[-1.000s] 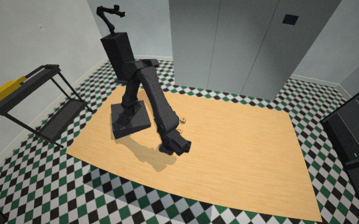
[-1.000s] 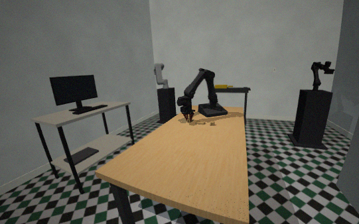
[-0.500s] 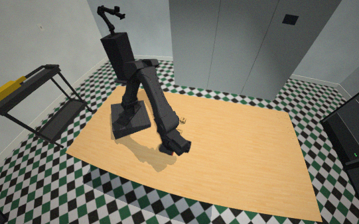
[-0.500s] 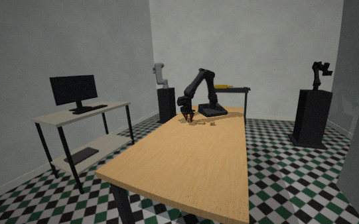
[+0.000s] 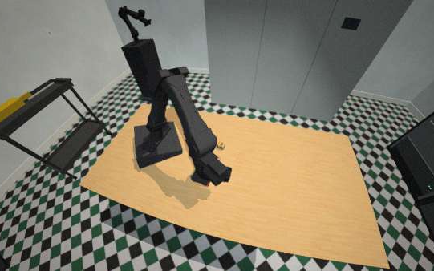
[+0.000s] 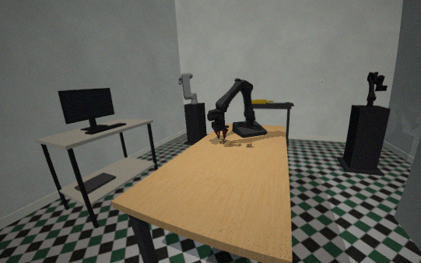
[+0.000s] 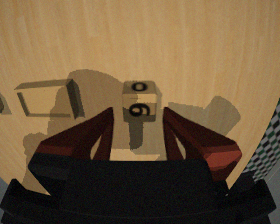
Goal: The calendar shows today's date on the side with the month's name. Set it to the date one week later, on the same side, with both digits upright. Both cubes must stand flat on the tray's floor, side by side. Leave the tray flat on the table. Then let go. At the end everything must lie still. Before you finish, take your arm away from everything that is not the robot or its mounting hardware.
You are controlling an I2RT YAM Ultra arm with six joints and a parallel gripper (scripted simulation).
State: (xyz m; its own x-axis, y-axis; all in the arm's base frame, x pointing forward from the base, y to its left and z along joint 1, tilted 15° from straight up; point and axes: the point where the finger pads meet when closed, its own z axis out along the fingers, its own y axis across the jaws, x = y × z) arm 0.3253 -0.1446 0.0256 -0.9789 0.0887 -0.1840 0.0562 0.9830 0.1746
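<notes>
Right now my hand is 3 cm above the wooden cube. From my hand the other things lie so: wooden tray: 11 cm to the left, 4 cm below.
</notes>
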